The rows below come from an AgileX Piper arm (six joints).
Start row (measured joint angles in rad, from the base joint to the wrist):
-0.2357, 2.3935, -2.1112, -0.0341, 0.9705, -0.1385
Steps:
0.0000, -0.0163, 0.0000, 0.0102, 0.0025, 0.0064
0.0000, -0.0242, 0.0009, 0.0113, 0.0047, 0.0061
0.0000, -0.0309, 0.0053, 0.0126, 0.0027, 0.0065
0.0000, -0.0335, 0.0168, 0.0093, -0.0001, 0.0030
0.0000, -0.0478, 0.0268, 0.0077, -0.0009, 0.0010
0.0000, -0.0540, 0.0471, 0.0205, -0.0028, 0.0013
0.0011, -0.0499, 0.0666, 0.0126, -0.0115, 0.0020
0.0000, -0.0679, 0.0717, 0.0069, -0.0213, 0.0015
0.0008, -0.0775, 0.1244, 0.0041, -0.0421, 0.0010
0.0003, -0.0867, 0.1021, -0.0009, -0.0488, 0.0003
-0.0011, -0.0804, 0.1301, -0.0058, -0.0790, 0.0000
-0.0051, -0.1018, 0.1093, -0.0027, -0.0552, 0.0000
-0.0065, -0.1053, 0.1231, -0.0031, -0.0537, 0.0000
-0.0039, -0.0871, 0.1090, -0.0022, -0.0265, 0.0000
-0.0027, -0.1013, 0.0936, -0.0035, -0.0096, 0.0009
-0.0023, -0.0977, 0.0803, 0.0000, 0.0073, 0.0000
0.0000, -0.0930, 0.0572, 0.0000, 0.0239, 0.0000
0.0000, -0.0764, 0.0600, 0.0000, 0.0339, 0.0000
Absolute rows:
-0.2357, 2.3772, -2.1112, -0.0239, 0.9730, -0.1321
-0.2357, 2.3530, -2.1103, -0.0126, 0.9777, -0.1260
-0.2357, 2.3221, -2.1050, 0.0000, 0.9804, -0.1195
-0.2357, 2.2886, -2.0882, 0.0093, 0.9803, -0.1165
-0.2357, 2.2408, -2.0614, 0.0170, 0.9794, -0.1155
-0.2357, 2.1868, -2.0143, 0.0375, 0.9766, -0.1142
-0.2346, 2.1369, -1.9477, 0.0501, 0.9651, -0.1122
-0.2346, 2.0690, -1.8760, 0.0570, 0.9438, -0.1107
-0.2338, 1.9915, -1.7516, 0.0611, 0.9017, -0.1097
-0.2335, 1.9048, -1.6495, 0.0602, 0.8529, -0.1094
-0.2346, 1.8244, -1.5194, 0.0544, 0.7739, -0.1094
-0.2397, 1.7226, -1.4101, 0.0517, 0.7187, -0.1094
-0.2462, 1.6173, -1.2870, 0.0486, 0.6650, -0.1094
-0.2501, 1.5302, -1.1780, 0.0464, 0.6385, -0.1094
-0.2528, 1.4289, -1.0844, 0.0429, 0.6289, -0.1085
-0.2551, 1.3312, -1.0041, 0.0429, 0.6362, -0.1085
-0.2551, 1.2382, -0.9469, 0.0429, 0.6601, -0.1085
-0.2551, 1.1618, -0.8869, 0.0429, 0.6940, -0.1085

